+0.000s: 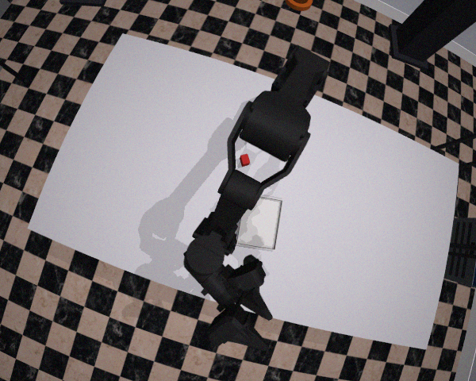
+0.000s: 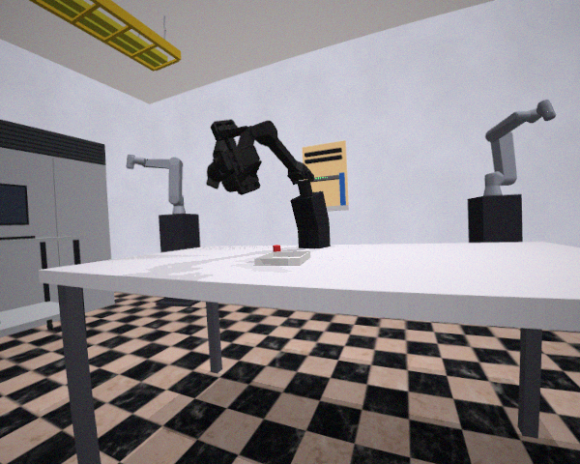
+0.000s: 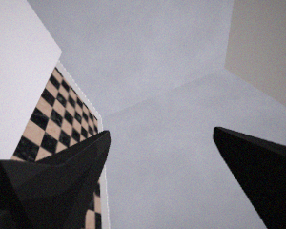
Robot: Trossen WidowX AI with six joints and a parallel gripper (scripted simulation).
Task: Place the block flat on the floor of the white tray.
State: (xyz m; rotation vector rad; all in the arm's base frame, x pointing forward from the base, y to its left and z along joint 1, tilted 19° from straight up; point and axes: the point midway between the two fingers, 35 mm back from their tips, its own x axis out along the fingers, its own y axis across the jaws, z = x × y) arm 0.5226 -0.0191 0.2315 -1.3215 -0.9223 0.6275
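The red block lies 38 cm behind my hand, 5 cm to the right of it and 28 cm below it. Round my hand: white tray (18 cm behind, 4 cm to the left, 29 cm below).
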